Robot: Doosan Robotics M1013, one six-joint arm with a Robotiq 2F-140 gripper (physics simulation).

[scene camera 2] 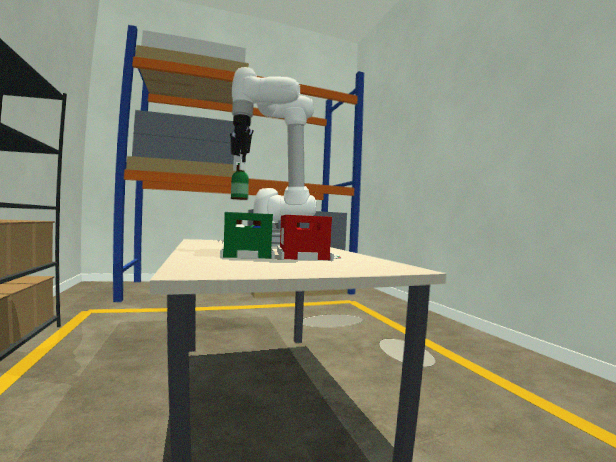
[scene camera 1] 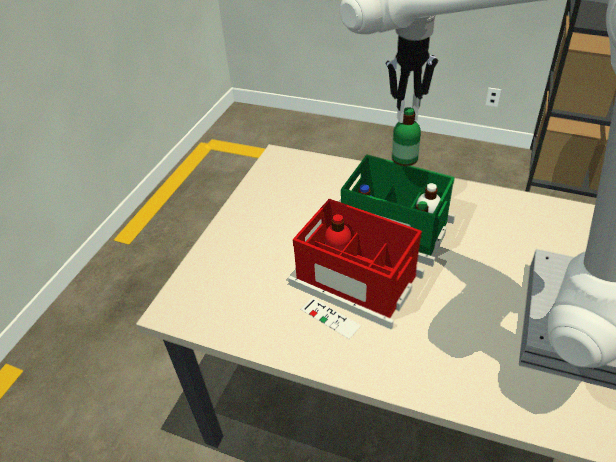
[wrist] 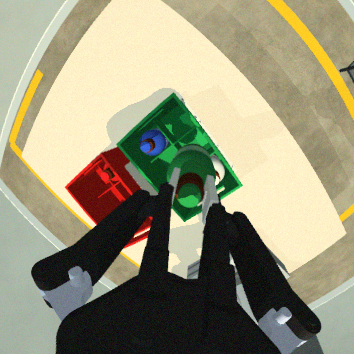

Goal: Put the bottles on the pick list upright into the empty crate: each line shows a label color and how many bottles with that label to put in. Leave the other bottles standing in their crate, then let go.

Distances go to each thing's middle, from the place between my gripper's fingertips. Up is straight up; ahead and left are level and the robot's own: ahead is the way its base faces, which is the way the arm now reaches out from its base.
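I find the pick list [scene camera 1: 323, 313] 4 cm ahead of my hand and 43 cm to the left of it, and 36 cm below it.
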